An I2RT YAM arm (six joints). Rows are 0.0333 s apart.
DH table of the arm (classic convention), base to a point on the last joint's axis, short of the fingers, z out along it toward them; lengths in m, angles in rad. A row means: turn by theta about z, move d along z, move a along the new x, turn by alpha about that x. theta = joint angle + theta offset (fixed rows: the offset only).
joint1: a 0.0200, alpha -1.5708, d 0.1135, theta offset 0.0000
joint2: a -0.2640, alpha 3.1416, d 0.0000, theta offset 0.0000
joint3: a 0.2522, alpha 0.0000, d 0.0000, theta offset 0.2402
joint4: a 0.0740, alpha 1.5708, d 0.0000, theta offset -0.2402
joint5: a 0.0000, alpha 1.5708, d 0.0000, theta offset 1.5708
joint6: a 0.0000, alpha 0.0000, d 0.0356, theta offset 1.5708
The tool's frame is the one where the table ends.
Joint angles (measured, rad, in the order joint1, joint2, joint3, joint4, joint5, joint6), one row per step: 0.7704, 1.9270, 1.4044, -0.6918, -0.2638, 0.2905; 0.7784, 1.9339, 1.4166, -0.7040, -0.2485, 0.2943; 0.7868, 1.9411, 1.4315, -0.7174, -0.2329, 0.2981; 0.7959, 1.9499, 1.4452, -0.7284, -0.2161, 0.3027; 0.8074, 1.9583, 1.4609, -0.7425, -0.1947, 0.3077; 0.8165, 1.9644, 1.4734, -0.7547, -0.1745, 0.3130; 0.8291, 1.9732, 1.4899, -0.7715, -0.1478, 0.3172; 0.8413, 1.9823, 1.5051, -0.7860, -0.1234, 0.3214; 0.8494, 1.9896, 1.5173, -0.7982, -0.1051, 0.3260; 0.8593, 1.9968, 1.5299, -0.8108, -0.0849, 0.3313; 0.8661, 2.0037, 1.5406, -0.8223, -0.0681, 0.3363; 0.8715, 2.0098, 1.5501, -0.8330, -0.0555, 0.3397; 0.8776, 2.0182, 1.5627, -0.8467, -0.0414, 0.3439
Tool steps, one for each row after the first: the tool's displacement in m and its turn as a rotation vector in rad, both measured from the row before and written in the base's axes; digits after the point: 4 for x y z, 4 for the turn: -0.0009, 0.0028, 0.0003, -0.0149, -0.0035, -0.0007; -0.0008, 0.0032, 0.0009, -0.0142, -0.0048, -0.0004; -0.0009, 0.0034, 0.0000, -0.0151, -0.0052, -0.0007; -0.0015, 0.0040, 0.0006, -0.0186, -0.0079, -0.0001; -0.0012, 0.0029, 0.0006, -0.0169, -0.0080, -0.0023; -0.0019, 0.0040, 0.0005, -0.0235, -0.0110, 0.0003; -0.0019, 0.0040, 0.0002, -0.0214, -0.0103, 0.0008; -0.0011, 0.0027, 0.0001, -0.0165, -0.0068, -0.0017; -0.0017, 0.0031, 0.0003, -0.0175, -0.0083, -0.0011; -0.0010, 0.0022, -0.0001, -0.0157, -0.0059, -0.0028; -0.0008, 0.0018, -0.0001, -0.0129, -0.0037, -0.0014; -0.0007, 0.0022, -0.0002, -0.0154, -0.0033, -0.0017
